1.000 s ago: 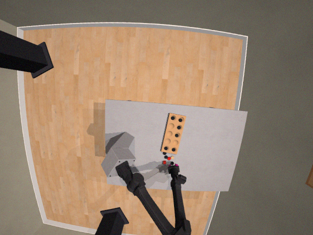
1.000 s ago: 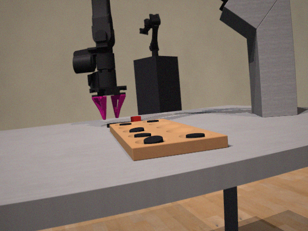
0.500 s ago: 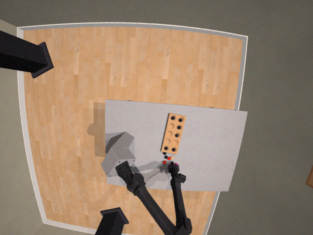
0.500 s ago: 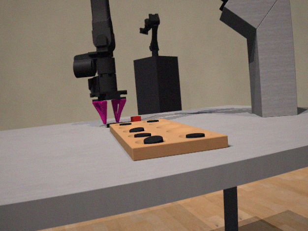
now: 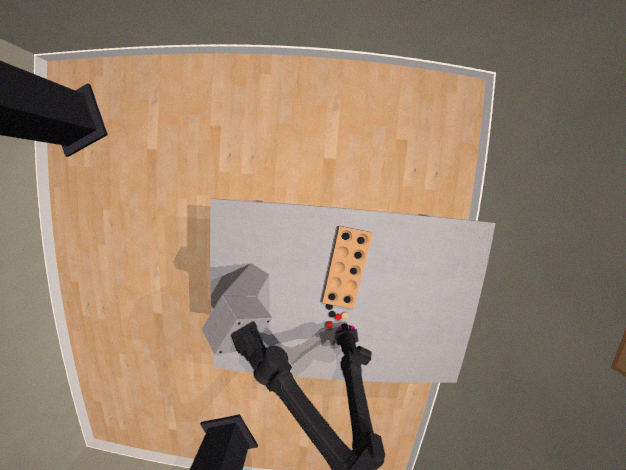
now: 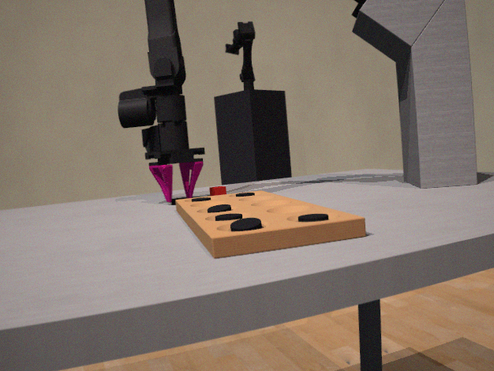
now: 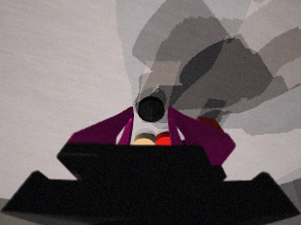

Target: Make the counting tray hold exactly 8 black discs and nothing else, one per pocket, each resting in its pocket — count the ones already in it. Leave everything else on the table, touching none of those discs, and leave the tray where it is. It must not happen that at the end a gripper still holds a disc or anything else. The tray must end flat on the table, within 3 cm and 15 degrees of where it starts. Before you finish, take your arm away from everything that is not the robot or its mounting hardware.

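The red disc is 60 mm to the left of my hand, 10 mm below it and 10 mm behind it. The rest, counted from my hand: tan disc: 60 mm to the left, 20 mm ahead, 10 mm below; then wooden counting tray: 290 mm to the left, 100 mm ahead; then red cube: 70 mm behind, 40 mm to the left.
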